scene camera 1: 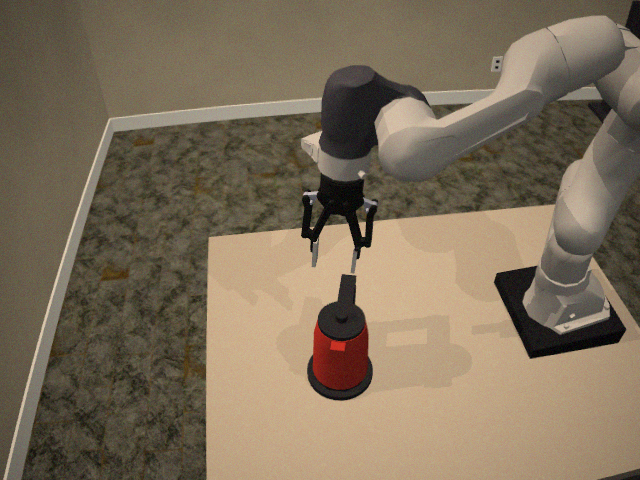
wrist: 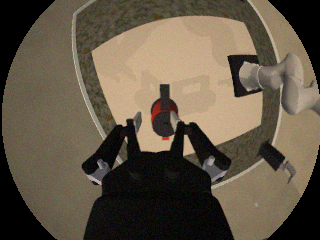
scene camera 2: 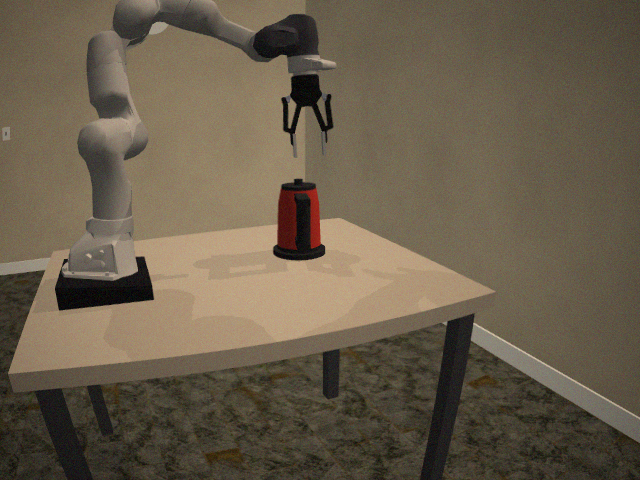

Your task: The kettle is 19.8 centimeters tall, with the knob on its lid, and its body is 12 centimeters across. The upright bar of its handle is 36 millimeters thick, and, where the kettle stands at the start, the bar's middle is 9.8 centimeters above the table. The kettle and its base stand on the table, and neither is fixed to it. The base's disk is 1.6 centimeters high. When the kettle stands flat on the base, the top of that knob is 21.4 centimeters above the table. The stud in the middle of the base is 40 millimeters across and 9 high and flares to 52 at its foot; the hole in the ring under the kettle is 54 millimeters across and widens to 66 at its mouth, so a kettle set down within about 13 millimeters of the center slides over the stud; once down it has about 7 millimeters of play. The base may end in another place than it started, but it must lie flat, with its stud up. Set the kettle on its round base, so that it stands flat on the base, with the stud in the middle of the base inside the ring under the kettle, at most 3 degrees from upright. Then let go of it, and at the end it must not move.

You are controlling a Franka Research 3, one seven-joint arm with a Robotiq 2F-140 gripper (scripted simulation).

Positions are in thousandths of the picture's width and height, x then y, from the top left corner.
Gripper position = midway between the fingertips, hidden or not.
Labels:
my gripper: scene camera 1 521, 553; wrist 489, 485; scene camera 2 484, 326

